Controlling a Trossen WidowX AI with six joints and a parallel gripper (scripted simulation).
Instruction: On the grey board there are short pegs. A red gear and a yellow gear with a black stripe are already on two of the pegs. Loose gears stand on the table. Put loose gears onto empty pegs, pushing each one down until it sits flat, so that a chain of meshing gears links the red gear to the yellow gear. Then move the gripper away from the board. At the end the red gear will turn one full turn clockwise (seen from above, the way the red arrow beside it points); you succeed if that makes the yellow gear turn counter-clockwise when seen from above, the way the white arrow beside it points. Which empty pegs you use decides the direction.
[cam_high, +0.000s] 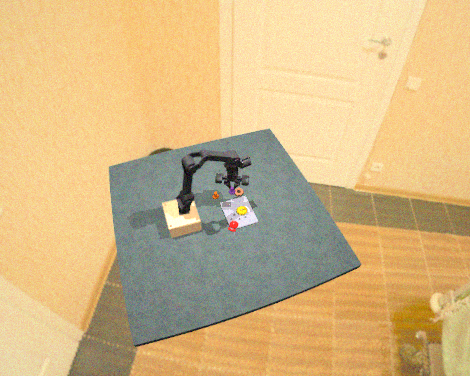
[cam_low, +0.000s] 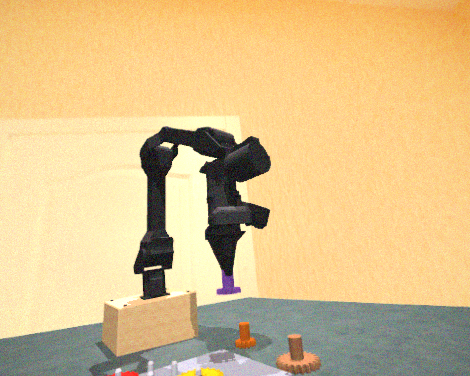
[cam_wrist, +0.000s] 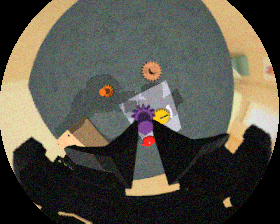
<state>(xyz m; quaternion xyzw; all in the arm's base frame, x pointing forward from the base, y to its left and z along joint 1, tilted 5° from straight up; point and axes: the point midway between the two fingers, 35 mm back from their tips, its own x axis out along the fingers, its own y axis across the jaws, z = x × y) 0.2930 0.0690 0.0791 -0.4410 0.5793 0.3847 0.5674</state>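
Right now the red gear is 170 mm to the right of my gripper tip, 120 mm below it and 30 mm behind it. The rest, counted from my gripper tip: yellow gear (120 mm below, 80 mm to the right, 40 mm ahead); then purple gear (10 mm below); then brown gear (120 mm below, 80 mm to the left, 60 mm ahead).
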